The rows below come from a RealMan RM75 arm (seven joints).
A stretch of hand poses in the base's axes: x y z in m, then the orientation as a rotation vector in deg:
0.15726 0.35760 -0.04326 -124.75 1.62 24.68
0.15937 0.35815 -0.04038 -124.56 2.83 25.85
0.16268 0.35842 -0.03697 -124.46 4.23 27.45
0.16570 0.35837 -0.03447 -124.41 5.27 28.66
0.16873 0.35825 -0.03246 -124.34 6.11 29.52
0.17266 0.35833 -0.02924 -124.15 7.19 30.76
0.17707 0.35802 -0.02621 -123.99 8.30 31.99
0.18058 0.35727 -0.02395 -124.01 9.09 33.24
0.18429 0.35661 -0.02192 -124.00 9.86 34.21
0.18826 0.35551 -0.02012 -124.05 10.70 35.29
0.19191 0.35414 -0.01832 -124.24 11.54 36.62
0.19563 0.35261 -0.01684 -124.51 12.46 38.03
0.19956 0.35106 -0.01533 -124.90 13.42 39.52
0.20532 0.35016 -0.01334 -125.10 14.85 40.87
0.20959 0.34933 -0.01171 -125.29 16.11 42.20
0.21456 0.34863 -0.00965 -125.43 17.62 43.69
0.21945 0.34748 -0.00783 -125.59 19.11 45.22
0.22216 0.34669 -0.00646 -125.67 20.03 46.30
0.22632 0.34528 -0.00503 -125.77 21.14 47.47
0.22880 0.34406 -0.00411 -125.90 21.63 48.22
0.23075 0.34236 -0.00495 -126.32 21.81 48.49
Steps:
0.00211 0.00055 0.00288 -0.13 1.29 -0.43
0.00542 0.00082 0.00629 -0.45 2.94 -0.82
0.00844 0.00077 0.00879 -0.73 4.18 -1.09
0.01147 0.00065 0.01080 -0.92 5.09 -1.35
0.01540 0.00073 0.01402 -1.09 6.38 -1.65
0.01981 0.00042 0.01705 -1.31 7.67 -1.97
0.02332 -0.00033 0.01931 -1.67 8.83 -2.03
0.02703 -0.00099 0.02134 -1.95 9.78 -2.19
0.03100 -0.00209 0.02314 -2.33 10.83 -2.34
0.03465 -0.00346 0.02494 -2.90 12.02 -2.37
0.03837 -0.00499 0.02642 -3.59 13.28 -2.41
0.04230 -0.00654 0.02793 -4.42 14.58 -2.43
0.04806 -0.00744 0.02992 -5.16 15.97 -2.85
0.05233 -0.00827 0.03155 -5.87 17.29 -3.15
0.05730 -0.00897 0.03361 -6.63 18.81 -3.56
0.06219 -0.01012 0.03543 -7.43 20.34 -3.94
0.06490 -0.01091 0.03680 -7.95 21.37 -4.11
0.06906 -0.01232 0.03823 -8.56 22.52 -4.37
0.07154 -0.01354 0.03915 -8.96 23.17 -4.38
0.07349 -0.01524 0.03831 -9.46 23.33 -4.33

